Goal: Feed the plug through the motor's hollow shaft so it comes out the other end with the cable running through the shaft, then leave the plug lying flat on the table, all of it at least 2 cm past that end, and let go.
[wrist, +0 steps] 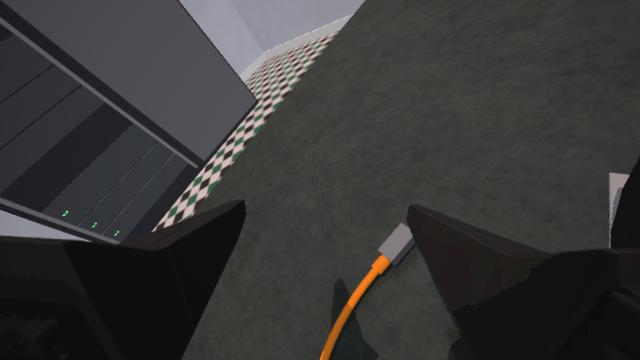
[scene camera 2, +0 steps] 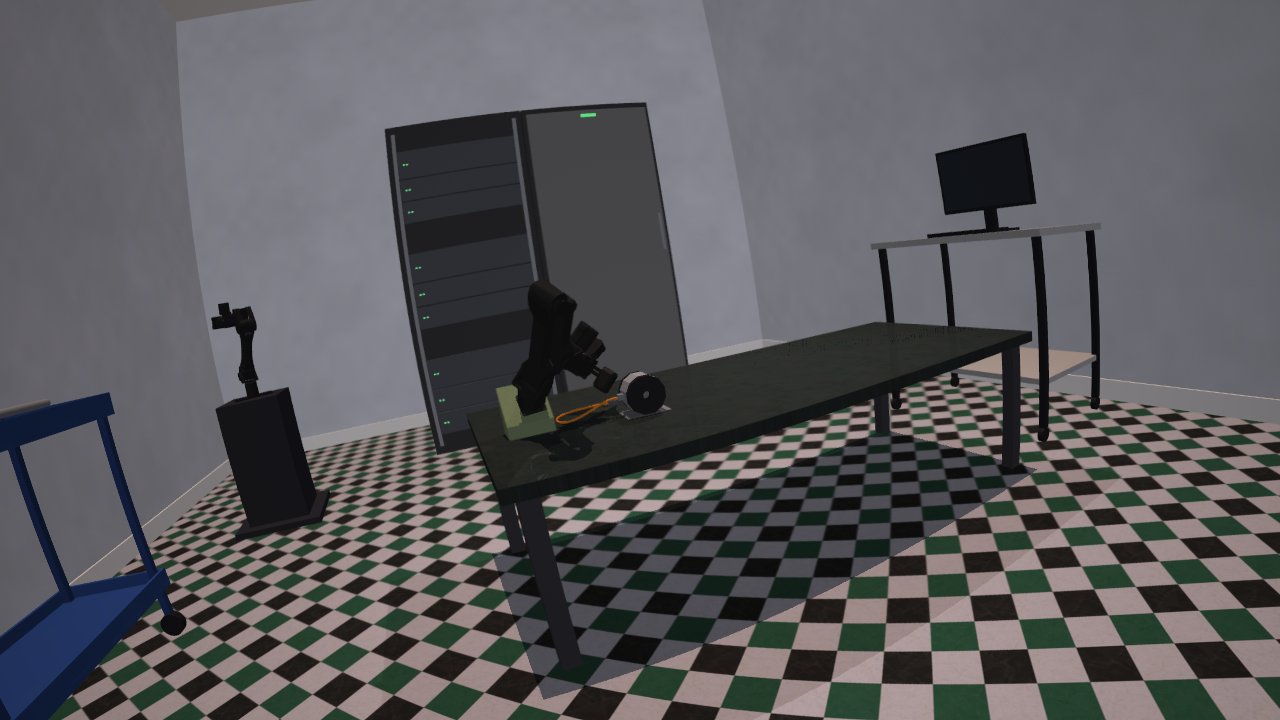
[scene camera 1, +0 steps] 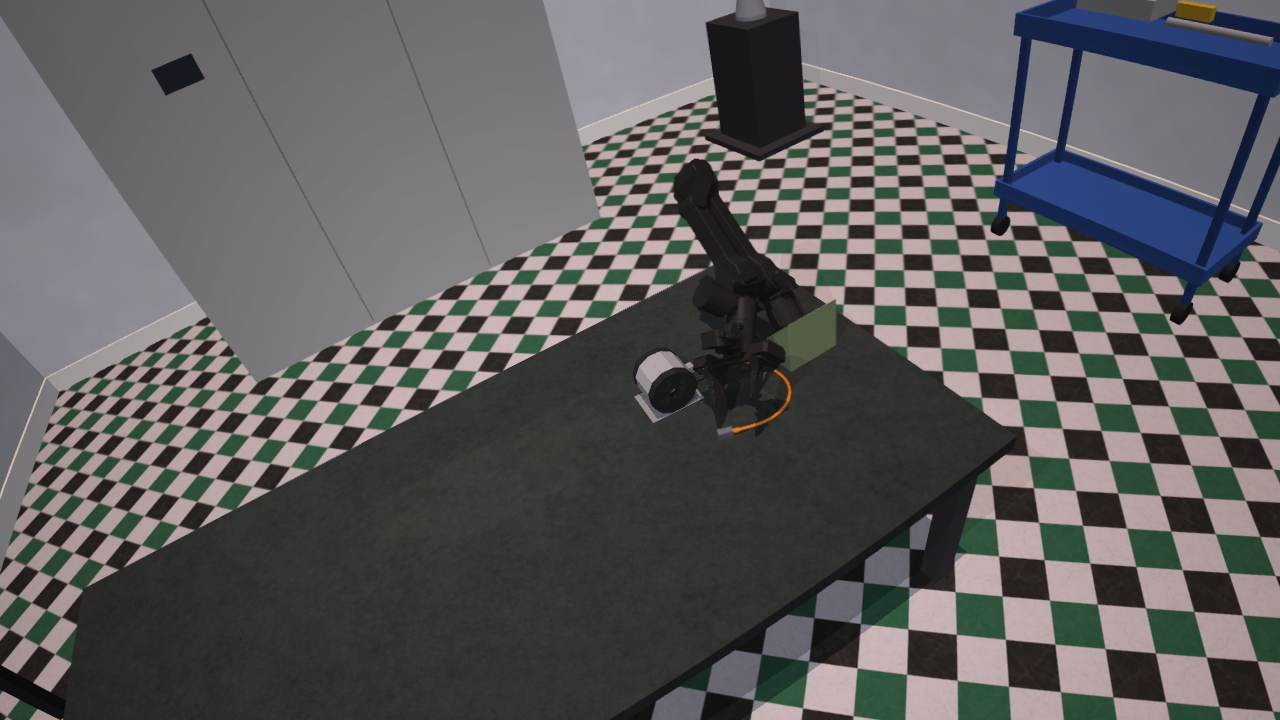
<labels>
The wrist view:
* my gripper: 327, 210
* grey plug: 401, 240
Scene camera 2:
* my gripper: 600, 374
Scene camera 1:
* my gripper: 733, 402
</labels>
